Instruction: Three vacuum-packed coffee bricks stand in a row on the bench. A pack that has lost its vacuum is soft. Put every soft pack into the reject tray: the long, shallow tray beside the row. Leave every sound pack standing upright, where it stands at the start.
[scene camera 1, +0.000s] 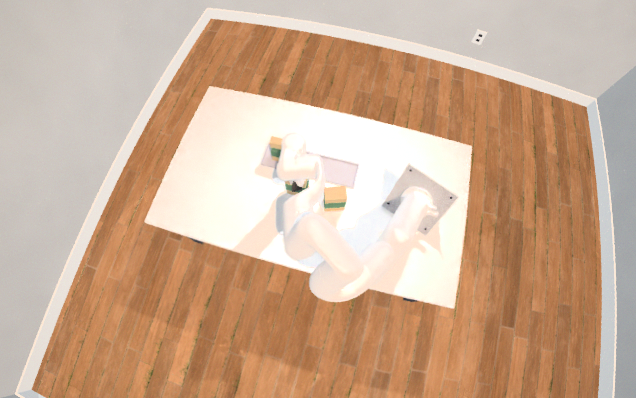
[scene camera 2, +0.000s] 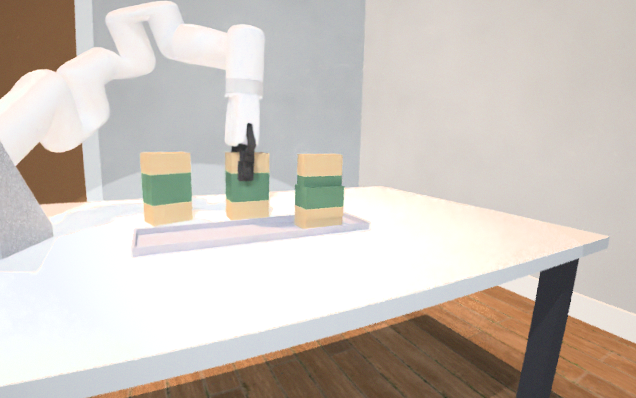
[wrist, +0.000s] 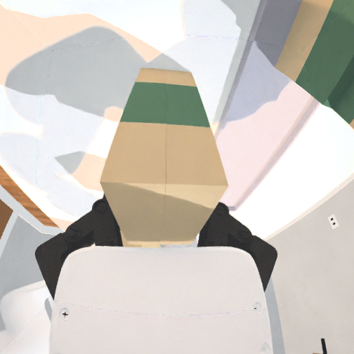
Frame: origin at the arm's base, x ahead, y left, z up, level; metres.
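Seen in the pictures: gripper, fingertip midpoint: (scene camera 2: 241, 178); arm's base, link origin: (scene camera 1: 417, 201).
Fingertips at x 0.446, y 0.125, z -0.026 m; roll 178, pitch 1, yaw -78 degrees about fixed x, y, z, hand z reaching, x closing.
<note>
Offsets run from my fingertips to a thing's top centre. Level surfaces: height alone.
The middle coffee pack @(dx +0.012, dy +0.003, dz +0.056 m) (scene camera 1: 289, 189) (scene camera 2: 261, 189) (wrist: 165, 155) stands upright on the bench. My gripper (scene camera 1: 298, 185) (scene camera 2: 245, 172) (wrist: 161, 215) is shut on its upper part, one finger at each side; the fingertips are hidden behind the pack in the wrist view. Another pack @(dx -0.150, dy -0.003, dz +0.055 m) (scene camera 1: 335, 199) (scene camera 2: 167, 188) stands upright on the bench, on the robot base's side of the middle one. The third pack @(dx +0.143, dy -0.103, dz +0.058 m) (scene camera 1: 275, 150) (scene camera 2: 319, 197) (wrist: 325, 55) stands upright in the far end of the long, shallow reject tray @(dx +0.023, dy -0.122, dz -0.072 m) (scene camera 1: 340, 170) (scene camera 2: 200, 236) (wrist: 270, 135); its green band shows a step.
The robot's base plate (scene camera 1: 440, 199) is fixed on the bench @(dz -0.086 m) (scene camera 1: 200, 150) (scene camera 2: 425, 260), beyond the pack nearest to it. The tray runs close alongside the row. The arm covers part of the tray and the middle pack in scene camera 1.
</note>
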